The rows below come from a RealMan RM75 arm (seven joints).
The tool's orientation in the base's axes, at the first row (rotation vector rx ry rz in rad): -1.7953, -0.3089, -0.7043
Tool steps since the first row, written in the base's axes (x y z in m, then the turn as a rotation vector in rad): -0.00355, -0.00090, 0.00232, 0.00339, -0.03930, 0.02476; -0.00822, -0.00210, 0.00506, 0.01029, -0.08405, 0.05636; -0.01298, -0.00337, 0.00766, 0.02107, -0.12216, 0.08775; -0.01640, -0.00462, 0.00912, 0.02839, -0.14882, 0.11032; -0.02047, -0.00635, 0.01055, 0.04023, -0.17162, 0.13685; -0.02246, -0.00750, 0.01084, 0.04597, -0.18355, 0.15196; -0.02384, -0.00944, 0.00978, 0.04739, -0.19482, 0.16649; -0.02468, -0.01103, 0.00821, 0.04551, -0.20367, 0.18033; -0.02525, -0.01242, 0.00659, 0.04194, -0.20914, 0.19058; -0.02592, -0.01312, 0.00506, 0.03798, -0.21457, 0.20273; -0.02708, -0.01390, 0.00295, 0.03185, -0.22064, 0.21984; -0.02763, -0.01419, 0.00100, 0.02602, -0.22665, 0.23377
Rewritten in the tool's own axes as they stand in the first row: -0.00128, -0.00339, -0.00238, 0.02287, -0.00406, -0.04037; -0.00314, -0.00760, -0.00547, 0.05336, -0.00969, -0.08605; -0.00515, -0.01173, -0.00863, 0.08589, -0.01533, -0.12432; -0.00680, -0.01426, -0.01113, 0.10883, -0.01988, -0.15128; -0.00891, -0.01696, -0.01428, 0.13719, -0.02638, -0.17402; -0.01014, -0.01785, -0.01602, 0.15242, -0.03097, -0.18629; -0.01160, -0.01711, -0.01804, 0.16380, -0.03765, -0.19918; -0.01300, -0.01581, -0.01948, 0.17184, -0.04638, -0.21069; -0.01423, -0.01439, -0.02063, 0.17594, -0.05437, -0.21888; -0.01559, -0.01332, -0.02119, 0.18087, -0.06406, -0.22752; -0.01766, -0.01204, -0.02187, 0.18716, -0.07853, -0.23839; -0.01923, -0.01073, -0.02193, 0.19177, -0.09040, -0.24849
